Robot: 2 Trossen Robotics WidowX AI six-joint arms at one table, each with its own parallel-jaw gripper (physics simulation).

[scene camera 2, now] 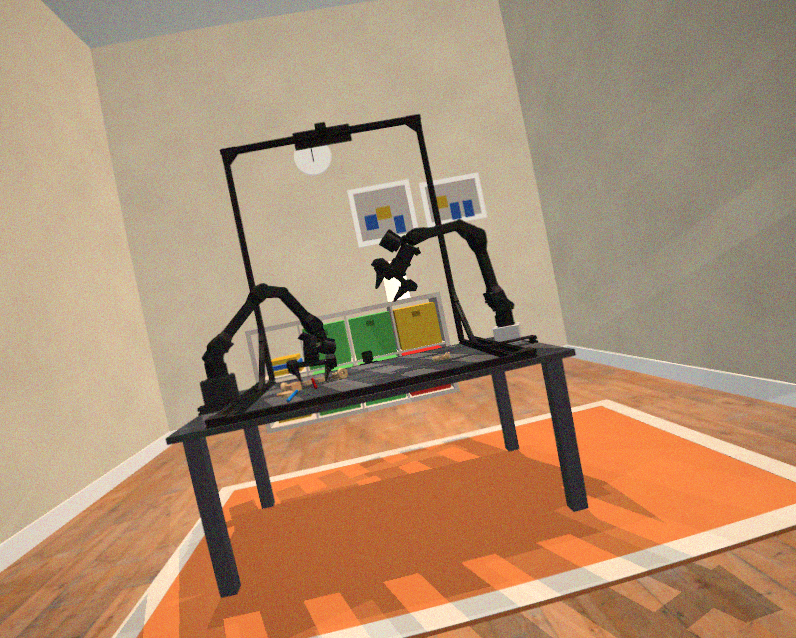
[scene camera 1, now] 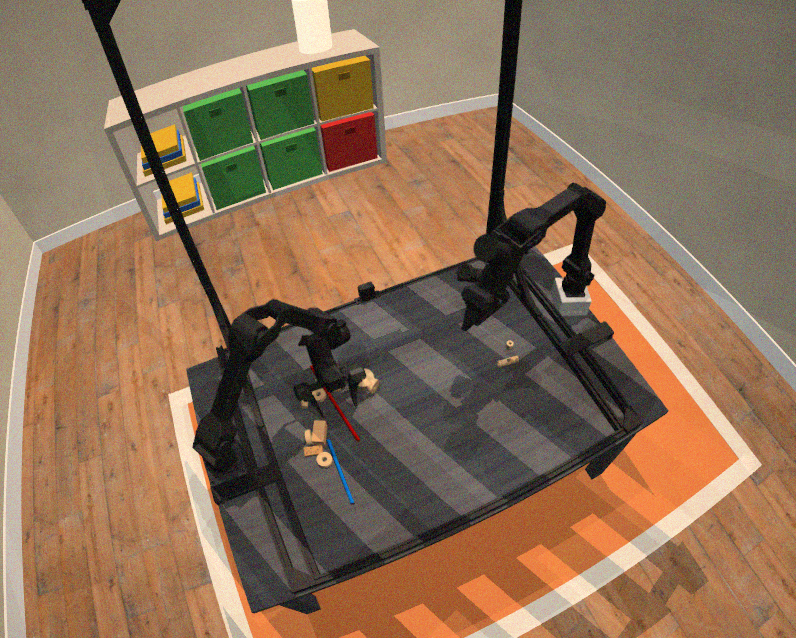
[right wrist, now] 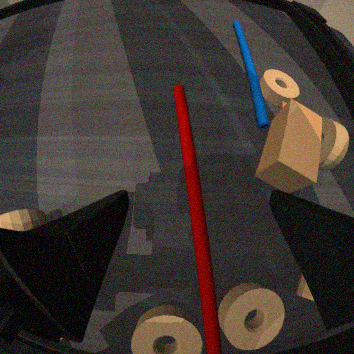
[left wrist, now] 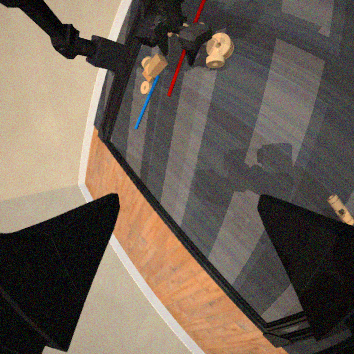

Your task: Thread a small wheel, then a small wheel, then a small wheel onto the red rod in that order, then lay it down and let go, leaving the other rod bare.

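Frame: origin at the left arm's base, x ahead, y left, z up, level; centimetres.
Where they show: left gripper, fingertip midpoint: (scene camera 2: pixel 385 295) (scene camera 1: pixel 469 327) (left wrist: pixel 190 201); right gripper, fingertip midpoint: (scene camera 2: pixel 313 382) (scene camera 1: pixel 339 411) (right wrist: pixel 201 197) (left wrist: pixel 177 59); left arm's base, link origin: (scene camera 2: pixel 506 325) (scene camera 1: pixel 573 289); right arm's base, link origin: (scene camera 2: pixel 217 377) (scene camera 1: pixel 223 462) (left wrist: pixel 92 49).
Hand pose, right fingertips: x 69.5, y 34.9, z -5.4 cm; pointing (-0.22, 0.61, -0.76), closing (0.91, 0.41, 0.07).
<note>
Each offset is from my right fingertips to the top centre of the thing.
The red rod {dx +1.8, dy -3.4, dz -0.4 cm} (scene camera 1: pixel 344 416) (left wrist: pixel 176 75) (right wrist: pixel 185 130) lies bare along its visible length; its far end is hidden in the right wrist view. My right gripper (scene camera 1: pixel 339 408) (scene camera 2: pixel 313 379) (right wrist: pixel 201 197) is open above it, one finger on each side, holding nothing. Two wheels, one {dx +1.8, dy -8.7, dz +0.0 cm} (right wrist: pixel 166 325) left and another {dx +6.0, dy -5.5, dz +0.0 cm} (right wrist: pixel 270 305) right, lie beside the rod. The blue rod {dx -0.7, dy +16.7, dz -0.4 cm} (scene camera 1: pixel 340 471) (left wrist: pixel 147 103) (right wrist: pixel 250 75) lies bare, with a wheel {dx +3.3, dy +13.7, dz +0.0 cm} (right wrist: pixel 292 89) beside its near end. My left gripper (scene camera 1: pixel 463 299) (scene camera 2: pixel 387 293) (left wrist: pixel 190 201) is open and empty, high above the table.
A wooden block {dx +4.8, dy +6.5, dz +1.7 cm} (scene camera 1: pixel 319 430) (left wrist: pixel 155 66) (right wrist: pixel 295 145) stands by the blue rod, with a round wooden piece {dx +7.5, dy +7.9, dz +2.7 cm} (right wrist: pixel 340 145) behind it. Wooden pieces {dx -6.2, dy -9.9, dz +0.8 cm} (scene camera 1: pixel 368 380) lie right of my right gripper. A wooden cylinder {dx -46.2, dy -13.9, dz +0.6 cm} (scene camera 1: pixel 508 360) (left wrist: pixel 340 209) lies farther right. Black frame bars cross both table sides.
</note>
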